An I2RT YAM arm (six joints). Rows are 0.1 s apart.
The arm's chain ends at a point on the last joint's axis. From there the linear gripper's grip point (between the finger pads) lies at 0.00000 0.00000 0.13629 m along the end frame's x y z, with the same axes.
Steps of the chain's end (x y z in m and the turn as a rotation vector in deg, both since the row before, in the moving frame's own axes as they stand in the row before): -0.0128 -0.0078 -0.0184 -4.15 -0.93 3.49; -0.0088 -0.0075 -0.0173 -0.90 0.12 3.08; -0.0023 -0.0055 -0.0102 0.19 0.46 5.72; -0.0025 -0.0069 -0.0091 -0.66 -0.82 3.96; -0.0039 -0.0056 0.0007 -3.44 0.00 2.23; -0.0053 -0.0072 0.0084 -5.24 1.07 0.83; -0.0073 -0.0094 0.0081 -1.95 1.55 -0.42
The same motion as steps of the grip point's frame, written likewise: -0.0153 0.0020 -0.0188 -4.15 -0.93 3.49; -0.0086 -0.0054 -0.0173 -0.90 0.12 3.08; -0.0012 -0.0059 -0.0102 0.19 0.46 5.72; -0.0045 -0.0054 -0.0091 -0.66 -0.82 3.96; -0.0041 0.0026 0.0005 -3.44 0.00 2.23; -0.0028 0.0053 0.0078 -5.24 1.07 0.83; -0.0036 -0.0048 0.0080 -1.95 1.55 -0.42
